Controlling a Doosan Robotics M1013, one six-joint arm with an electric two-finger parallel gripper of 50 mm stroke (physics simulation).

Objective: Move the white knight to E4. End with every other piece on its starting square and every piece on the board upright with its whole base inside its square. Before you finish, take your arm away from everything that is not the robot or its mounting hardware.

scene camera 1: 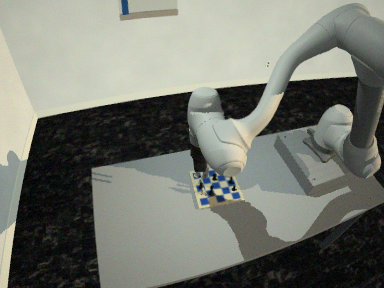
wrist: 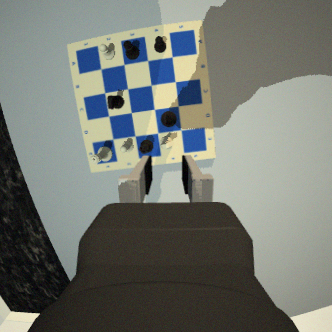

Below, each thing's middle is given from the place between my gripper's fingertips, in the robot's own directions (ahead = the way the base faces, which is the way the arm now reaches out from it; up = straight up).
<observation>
The chessboard (scene camera 1: 223, 194) is 80 mm behind my hand, 20 mm to the right of it and 150 mm below it.
</observation>
